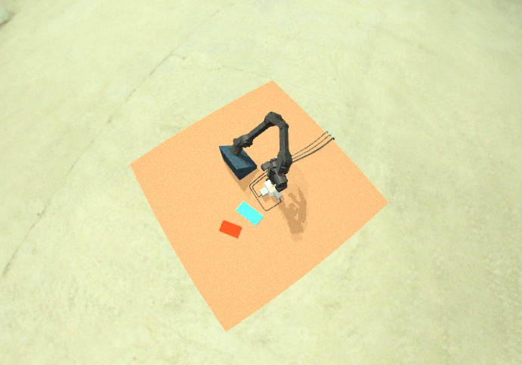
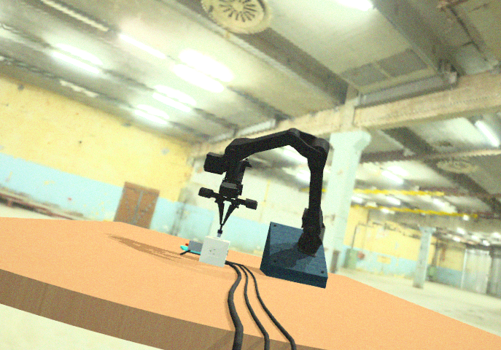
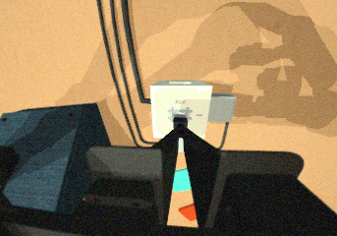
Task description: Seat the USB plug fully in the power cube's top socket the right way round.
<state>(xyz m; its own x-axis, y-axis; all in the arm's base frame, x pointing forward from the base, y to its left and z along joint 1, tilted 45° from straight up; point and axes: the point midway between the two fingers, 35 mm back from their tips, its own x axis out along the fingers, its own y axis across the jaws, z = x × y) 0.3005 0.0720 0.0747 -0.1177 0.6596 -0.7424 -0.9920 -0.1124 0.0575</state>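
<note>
Right now my gripper tip is 20 mm above the dark USB plug. The rest, counted from my gripper tip: red card: 350 mm to the right, 120 mm below, 90 mm ahead; cyan card: 200 mm to the right, 120 mm below, 70 mm ahead.
</note>
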